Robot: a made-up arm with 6 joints.
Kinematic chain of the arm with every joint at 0, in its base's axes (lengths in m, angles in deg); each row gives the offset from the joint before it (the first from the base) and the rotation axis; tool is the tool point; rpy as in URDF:
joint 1: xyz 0 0 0.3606 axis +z
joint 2: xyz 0 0 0 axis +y
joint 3: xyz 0.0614 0 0.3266 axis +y
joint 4: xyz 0.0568 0 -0.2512 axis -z
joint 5: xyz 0 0 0 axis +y
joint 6: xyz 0.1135 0 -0.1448 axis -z
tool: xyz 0 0 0 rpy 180 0 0
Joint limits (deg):
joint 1: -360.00..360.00
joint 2: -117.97..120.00
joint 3: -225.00..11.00
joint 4: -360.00..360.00
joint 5: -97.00..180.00
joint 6: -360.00..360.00
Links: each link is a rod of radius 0.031 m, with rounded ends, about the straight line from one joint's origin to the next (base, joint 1, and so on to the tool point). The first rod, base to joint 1, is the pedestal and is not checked.
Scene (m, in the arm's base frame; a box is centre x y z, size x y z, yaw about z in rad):
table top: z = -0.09
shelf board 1: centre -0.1 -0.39 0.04 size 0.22 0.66 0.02 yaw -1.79
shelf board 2: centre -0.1 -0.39 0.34 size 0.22 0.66 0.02 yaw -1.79
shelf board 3: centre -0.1 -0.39 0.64 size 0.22 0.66 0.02 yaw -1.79
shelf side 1: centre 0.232 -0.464 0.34 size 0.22 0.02 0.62 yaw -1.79
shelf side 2: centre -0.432 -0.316 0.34 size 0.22 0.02 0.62 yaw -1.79
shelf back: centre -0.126 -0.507 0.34 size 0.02 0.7 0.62 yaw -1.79
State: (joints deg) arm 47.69 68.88 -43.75 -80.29 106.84 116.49
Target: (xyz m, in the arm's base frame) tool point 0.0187 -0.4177 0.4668
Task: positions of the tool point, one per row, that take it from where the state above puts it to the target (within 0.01 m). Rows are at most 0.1 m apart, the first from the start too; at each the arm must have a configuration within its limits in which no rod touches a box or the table.
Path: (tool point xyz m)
1: 0.2929 -0.0058 0.1867
2: 0.2888 -0.0678 0.2523
3: 0.2577 -0.1261 0.3152
4: 0.2047 -0.1693 0.3729
5: 0.1386 -0.1897 0.4237
6: 0.0707 -0.1843 0.4668
7: 0.0675 -0.2631 0.4606
8: 0.0503 -0.3426 0.4610
9: 0.0187 -0.4177 0.4668

